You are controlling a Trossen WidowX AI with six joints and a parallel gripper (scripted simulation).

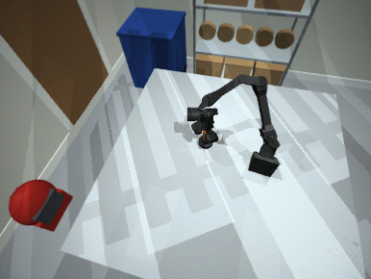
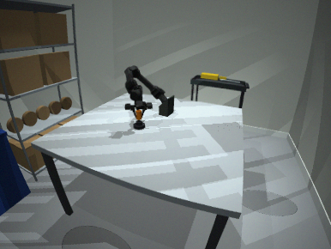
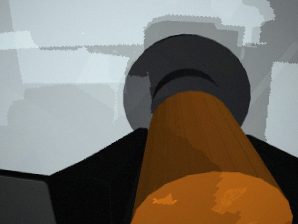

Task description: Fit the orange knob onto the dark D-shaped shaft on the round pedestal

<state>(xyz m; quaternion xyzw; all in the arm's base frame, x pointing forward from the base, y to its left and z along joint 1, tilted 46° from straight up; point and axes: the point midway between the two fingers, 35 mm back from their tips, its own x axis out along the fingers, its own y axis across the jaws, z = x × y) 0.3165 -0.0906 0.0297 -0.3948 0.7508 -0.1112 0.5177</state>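
Now: the orange knob 2 cm above my gripper tip. The rest, counted from my gripper tip: dark round pedestal 4 cm below.
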